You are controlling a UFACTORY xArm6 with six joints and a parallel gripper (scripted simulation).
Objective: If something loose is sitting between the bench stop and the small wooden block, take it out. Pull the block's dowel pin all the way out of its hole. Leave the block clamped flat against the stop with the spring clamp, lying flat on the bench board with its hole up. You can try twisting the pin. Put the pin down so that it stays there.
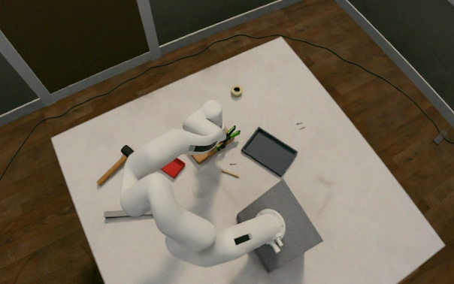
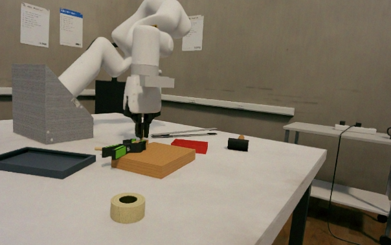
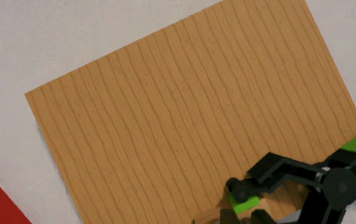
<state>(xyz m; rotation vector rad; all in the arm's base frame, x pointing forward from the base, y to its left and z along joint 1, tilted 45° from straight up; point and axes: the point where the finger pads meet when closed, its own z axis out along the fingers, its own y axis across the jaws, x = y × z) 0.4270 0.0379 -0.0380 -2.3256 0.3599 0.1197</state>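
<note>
My hand is 20 mm above the dowel pin. Also, from my hand: loose dowel: 130 mm behind, 10 mm to the right, 80 mm below; small wooden block: 40 mm below; red tray: 40 mm ahead, 200 mm to the left, 80 mm below.
</note>
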